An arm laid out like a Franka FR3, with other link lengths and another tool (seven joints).
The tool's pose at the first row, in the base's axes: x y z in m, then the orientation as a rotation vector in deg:
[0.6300 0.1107 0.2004 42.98 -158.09 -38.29]
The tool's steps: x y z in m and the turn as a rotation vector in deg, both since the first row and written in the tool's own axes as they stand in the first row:
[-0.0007 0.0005 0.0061 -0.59 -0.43 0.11]
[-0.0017 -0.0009 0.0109 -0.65 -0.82 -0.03]
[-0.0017 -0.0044 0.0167 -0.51 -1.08 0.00]
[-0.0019 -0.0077 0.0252 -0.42 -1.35 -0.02]
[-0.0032 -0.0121 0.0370 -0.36 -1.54 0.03]
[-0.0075 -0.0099 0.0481 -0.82 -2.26 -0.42]
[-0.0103 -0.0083 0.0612 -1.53 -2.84 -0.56]
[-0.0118 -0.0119 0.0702 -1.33 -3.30 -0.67]
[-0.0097 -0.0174 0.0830 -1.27 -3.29 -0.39]
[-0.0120 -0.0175 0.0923 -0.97 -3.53 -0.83]
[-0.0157 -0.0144 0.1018 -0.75 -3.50 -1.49]
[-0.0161 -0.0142 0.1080 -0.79 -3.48 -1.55]
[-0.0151 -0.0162 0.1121 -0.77 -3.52 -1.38]
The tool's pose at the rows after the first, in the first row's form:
[0.6285 0.1137 0.1952 42.64 -158.18 -39.29]
[0.6285 0.1149 0.1903 42.78 -158.47 -39.62]
[0.6282 0.1144 0.1835 42.73 -158.78 -39.57]
[0.6272 0.1151 0.1745 42.74 -159.07 -39.61]
[0.6266 0.1168 0.1620 42.66 -159.28 -39.63]
[0.6259 0.1249 0.1530 43.11 -159.59 -40.74]
[0.6236 0.1324 0.1420 43.08 -159.68 -42.05]
[0.6236 0.1338 0.1323 43.22 -160.18 -42.07]
[0.6203 0.1332 0.1186 42.83 -160.26 -41.92]
[0.6194 0.1378 0.1103 43.49 -160.56 -41.75]
[0.6183 0.1456 0.1031 44.50 -160.52 -41.57]
[0.6167 0.1483 0.0978 44.59 -160.47 -41.62]
[0.6154 0.1477 0.0933 44.34 -160.55 -41.58]

